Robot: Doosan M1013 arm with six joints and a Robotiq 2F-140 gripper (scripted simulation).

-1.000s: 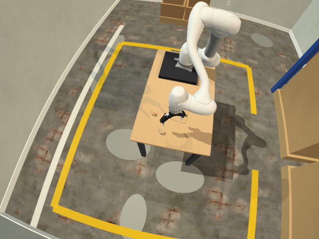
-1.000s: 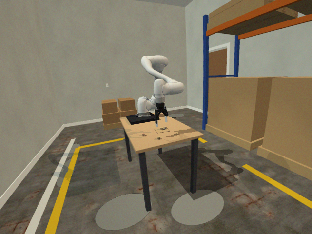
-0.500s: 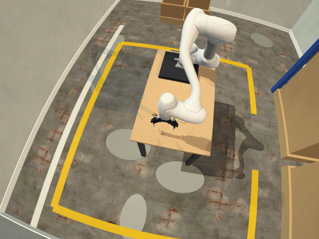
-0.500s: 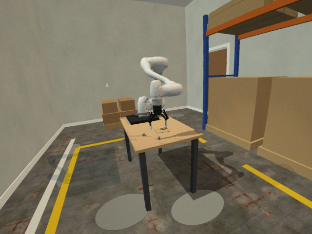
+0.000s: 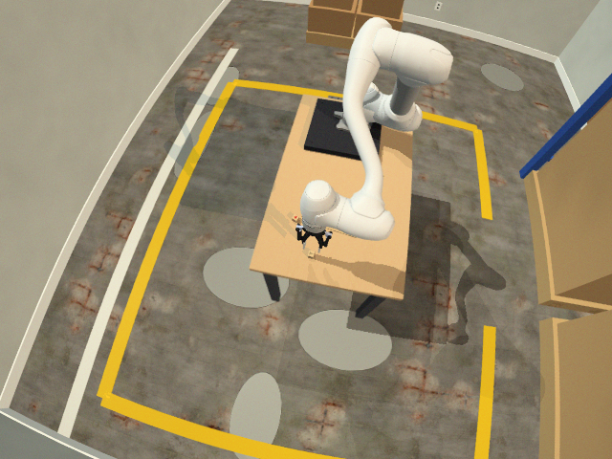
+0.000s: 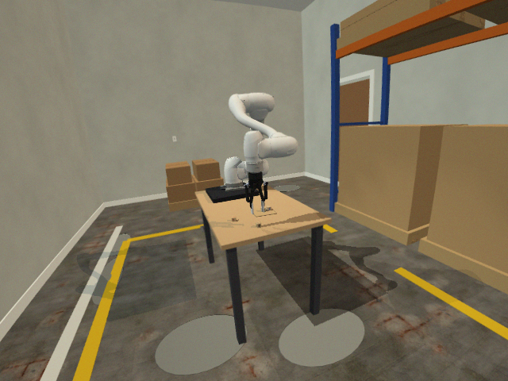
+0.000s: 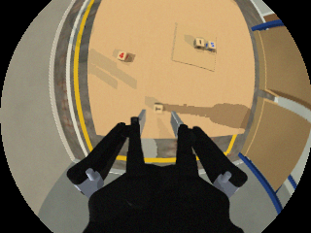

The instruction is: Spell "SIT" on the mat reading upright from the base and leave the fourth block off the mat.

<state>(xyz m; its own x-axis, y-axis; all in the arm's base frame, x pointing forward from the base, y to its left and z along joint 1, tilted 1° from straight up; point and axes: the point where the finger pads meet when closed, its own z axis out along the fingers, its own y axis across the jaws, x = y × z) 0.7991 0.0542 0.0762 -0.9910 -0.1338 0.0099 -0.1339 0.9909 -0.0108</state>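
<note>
Now: the tan block 110 mm below my hand. From my hand the other things lie so: tan mat: 220 mm behind, 120 mm below, 80 mm to the left.
</note>
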